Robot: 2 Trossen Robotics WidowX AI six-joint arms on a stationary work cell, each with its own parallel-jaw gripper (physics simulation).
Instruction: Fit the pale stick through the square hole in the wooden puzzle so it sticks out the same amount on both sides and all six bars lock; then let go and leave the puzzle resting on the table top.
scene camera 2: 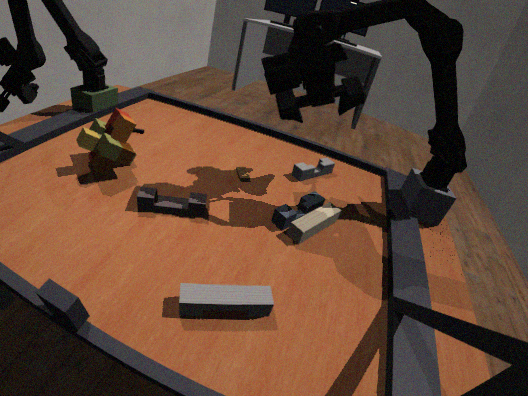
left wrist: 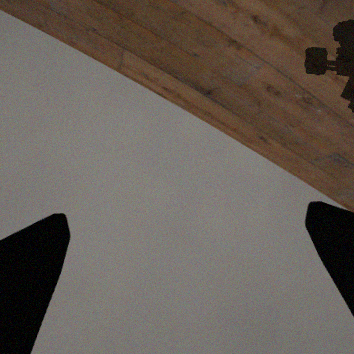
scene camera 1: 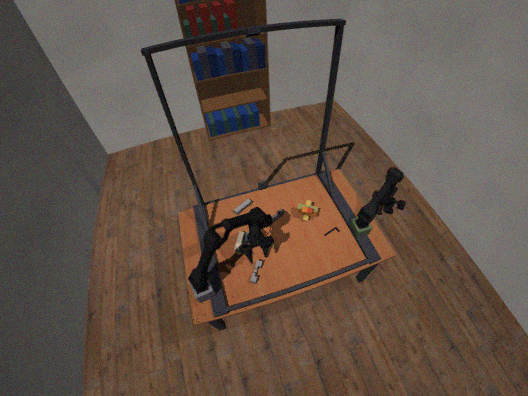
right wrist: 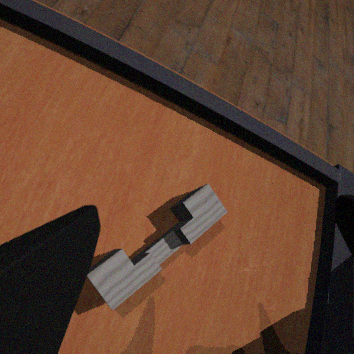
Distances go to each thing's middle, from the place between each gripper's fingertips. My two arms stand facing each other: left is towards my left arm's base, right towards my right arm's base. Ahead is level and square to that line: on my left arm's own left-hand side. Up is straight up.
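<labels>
Relative to the pale stick [scene camera 2: 301, 229], my right gripper is 50 mm to the left of it, 220 mm past it and 140 mm above it.
The pale stick is 1100 mm to the right of my left hand, 160 mm behind it and 30 mm above it.
</labels>
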